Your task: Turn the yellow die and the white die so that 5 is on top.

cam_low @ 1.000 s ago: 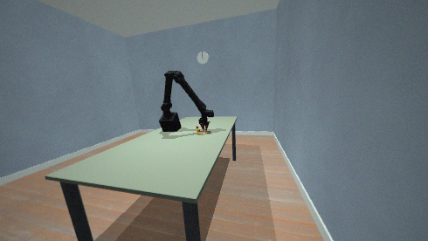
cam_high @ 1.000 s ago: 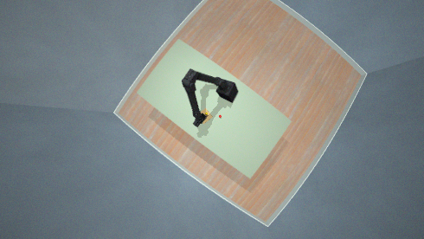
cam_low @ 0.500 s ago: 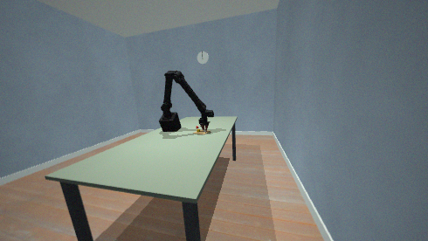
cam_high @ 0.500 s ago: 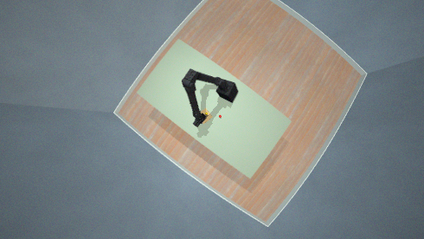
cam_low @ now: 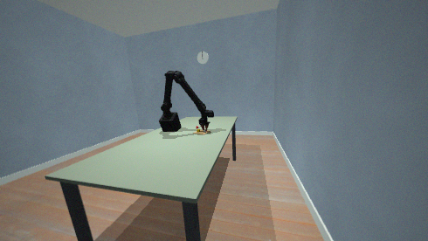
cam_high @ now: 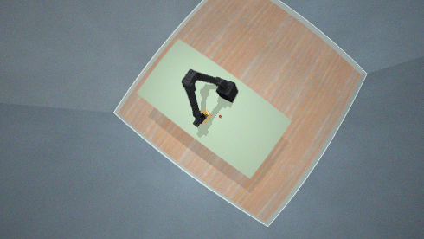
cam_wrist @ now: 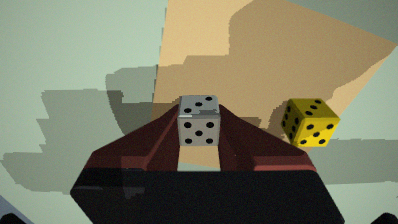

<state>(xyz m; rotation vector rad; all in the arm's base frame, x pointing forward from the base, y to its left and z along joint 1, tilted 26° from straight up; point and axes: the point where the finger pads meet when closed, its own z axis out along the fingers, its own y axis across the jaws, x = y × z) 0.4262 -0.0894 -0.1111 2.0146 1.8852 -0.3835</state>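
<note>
Right now the white die is right at my hand. The rest, counted from my hand: tan mat: 40 mm behind, 10 mm below; red die: 160 mm to the left, 140 mm behind; yellow die: 70 mm behind, 10 mm to the left.
</note>
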